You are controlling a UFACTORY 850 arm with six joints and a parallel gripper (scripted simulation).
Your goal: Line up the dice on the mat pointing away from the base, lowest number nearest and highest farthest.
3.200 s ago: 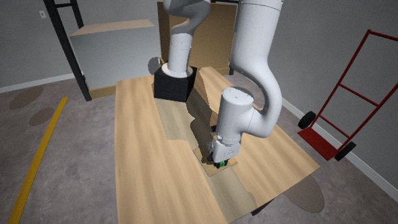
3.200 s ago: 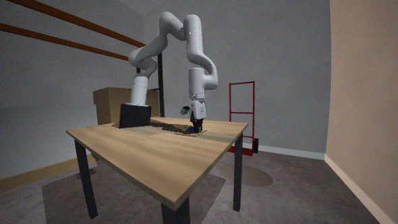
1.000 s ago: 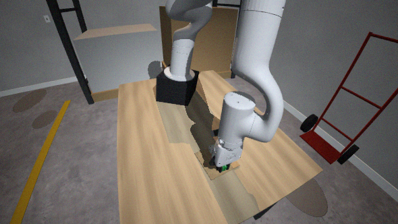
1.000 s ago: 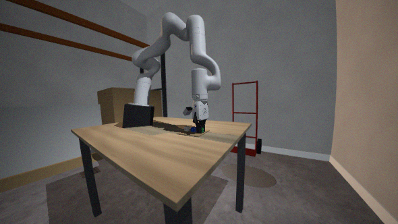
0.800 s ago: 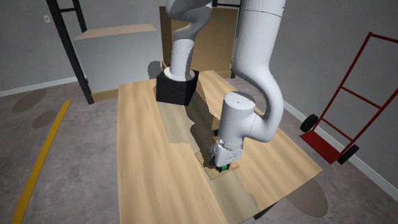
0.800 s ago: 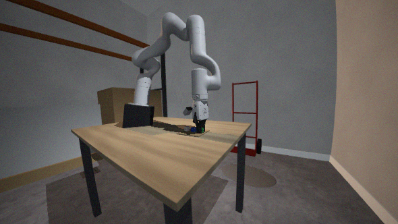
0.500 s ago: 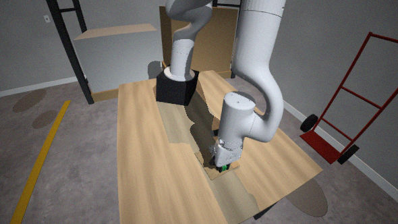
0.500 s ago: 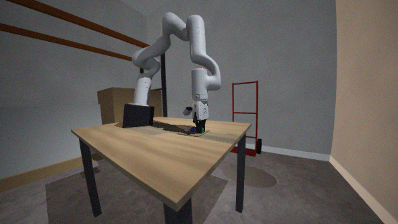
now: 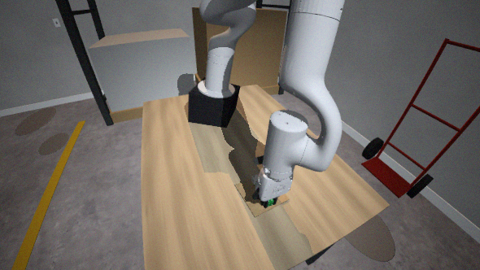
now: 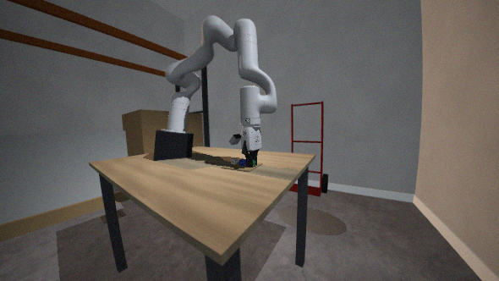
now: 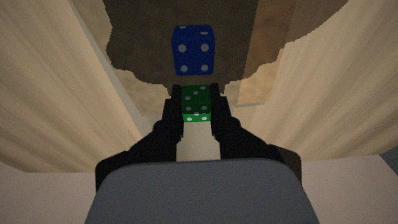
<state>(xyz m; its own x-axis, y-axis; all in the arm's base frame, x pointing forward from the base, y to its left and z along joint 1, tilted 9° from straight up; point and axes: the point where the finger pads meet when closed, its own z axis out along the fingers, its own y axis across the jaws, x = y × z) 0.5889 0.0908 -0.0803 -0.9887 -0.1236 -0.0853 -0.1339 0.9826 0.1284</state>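
Now: the green die 10 mm below my hand. Also, from my hand: white die (100 mm behind, 10 mm to the right, 10 mm below); then blue die (50 mm behind, 10 mm to the right, 10 mm below); then tan mat (50 mm behind, 10 mm to the right, 20 mm below).
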